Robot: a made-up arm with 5 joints. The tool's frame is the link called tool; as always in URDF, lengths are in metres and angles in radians. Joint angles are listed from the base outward. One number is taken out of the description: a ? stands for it. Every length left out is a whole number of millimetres.
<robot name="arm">
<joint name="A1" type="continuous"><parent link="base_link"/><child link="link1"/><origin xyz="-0.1 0.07 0.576" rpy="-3.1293 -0.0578 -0.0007"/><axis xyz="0 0 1"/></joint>
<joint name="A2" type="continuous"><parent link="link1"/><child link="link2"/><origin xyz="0.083 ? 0" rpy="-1.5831 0 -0.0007"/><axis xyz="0 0 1"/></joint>
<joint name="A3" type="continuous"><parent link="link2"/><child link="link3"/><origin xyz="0.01 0.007 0" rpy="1.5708 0 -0.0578"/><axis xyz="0 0 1"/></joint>
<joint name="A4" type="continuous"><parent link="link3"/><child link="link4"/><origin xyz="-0.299 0.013 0" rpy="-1.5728 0.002 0.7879"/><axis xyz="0 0 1"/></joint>
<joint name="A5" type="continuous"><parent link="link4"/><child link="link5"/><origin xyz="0.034 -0.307 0" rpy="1.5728 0 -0.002"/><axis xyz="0 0 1"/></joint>
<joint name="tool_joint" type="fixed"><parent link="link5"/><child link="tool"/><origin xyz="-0.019 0.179 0" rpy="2.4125 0.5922 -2.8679"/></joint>
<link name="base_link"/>
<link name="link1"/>
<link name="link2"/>
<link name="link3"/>
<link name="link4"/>
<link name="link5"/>
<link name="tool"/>
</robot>
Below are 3 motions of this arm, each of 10 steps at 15 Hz.
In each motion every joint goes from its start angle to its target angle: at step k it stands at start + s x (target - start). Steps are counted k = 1, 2, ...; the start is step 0. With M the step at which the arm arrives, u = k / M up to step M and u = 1 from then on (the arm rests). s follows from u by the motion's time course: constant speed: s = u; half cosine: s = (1 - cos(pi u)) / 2; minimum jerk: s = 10 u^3 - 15 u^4 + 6 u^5.
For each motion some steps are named. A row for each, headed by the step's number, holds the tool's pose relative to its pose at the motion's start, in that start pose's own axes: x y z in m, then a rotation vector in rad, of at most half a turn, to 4 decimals.
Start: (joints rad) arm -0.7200 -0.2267 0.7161 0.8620 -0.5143
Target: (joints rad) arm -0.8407 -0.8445 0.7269 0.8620 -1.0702
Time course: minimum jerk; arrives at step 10
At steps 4, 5, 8, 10:
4: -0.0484 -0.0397 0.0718 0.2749 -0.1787 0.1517
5: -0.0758 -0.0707 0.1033 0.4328 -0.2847 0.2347
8: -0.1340 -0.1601 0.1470 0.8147 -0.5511 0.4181
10: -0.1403 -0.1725 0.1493 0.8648 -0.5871 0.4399

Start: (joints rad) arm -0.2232 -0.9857 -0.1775 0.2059 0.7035
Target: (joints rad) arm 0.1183 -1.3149 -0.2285 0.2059 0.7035
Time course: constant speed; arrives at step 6
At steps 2, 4, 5, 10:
2: 0.0529 -0.0048 0.0353 0.0749 -0.0059 -0.1348
4: 0.1017 -0.0191 0.0706 0.1518 -0.0252 -0.2687
5: 0.1238 -0.0294 0.0882 0.1909 -0.0398 -0.3350
10: 0.1441 -0.0417 0.1058 0.2302 -0.0577 -0.4007

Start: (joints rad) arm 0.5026 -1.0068 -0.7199 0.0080 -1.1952
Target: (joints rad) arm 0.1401 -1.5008 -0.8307 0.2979 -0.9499
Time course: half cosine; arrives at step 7
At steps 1, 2, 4, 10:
1: 0.0070 0.0009 0.0033 0.0041 -0.0140 -0.0127
2: 0.0260 0.0029 0.0134 0.0154 -0.0524 -0.0488
4: 0.0757 0.0032 0.0497 0.0489 -0.1604 -0.1625
10: 0.1106 -0.0033 0.0866 0.0765 -0.2466 -0.2733

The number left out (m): -0.165
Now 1 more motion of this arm.
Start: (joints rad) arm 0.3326 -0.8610 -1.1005 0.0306 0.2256
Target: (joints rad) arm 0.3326 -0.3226 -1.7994 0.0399 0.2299
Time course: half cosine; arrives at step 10
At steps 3, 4, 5, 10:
3: -0.0820 -0.0430 0.0319 0.0659 -0.0044 0.1698
4: -0.1306 -0.0811 0.0558 0.1177 -0.0033 0.2815
5: -0.1769 -0.1309 0.0837 0.1818 0.0017 0.4019
10: -0.2607 -0.3316 0.1754 0.4365 0.0437 0.7590

